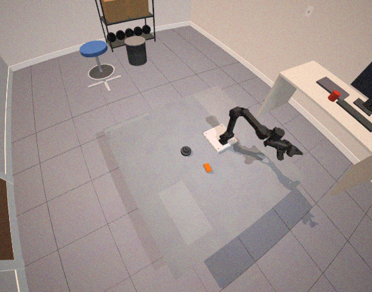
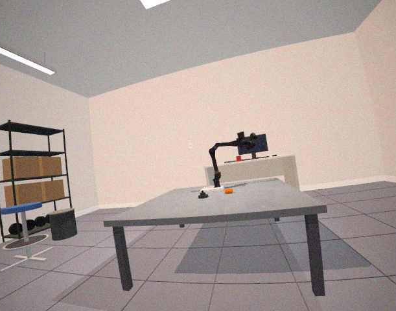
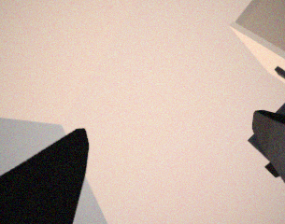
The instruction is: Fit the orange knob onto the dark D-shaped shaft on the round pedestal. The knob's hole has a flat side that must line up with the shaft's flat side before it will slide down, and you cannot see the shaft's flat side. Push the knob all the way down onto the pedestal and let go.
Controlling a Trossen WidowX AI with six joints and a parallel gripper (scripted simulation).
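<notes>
Now: gripper tip 42 cm above the orange knob, 37 cm short of it and 33 cm to the left of it. From my gripper tip the other things lie so: D-shaft pedestal (54 cm to the right, 44 cm ahead, 41 cm below).
</notes>
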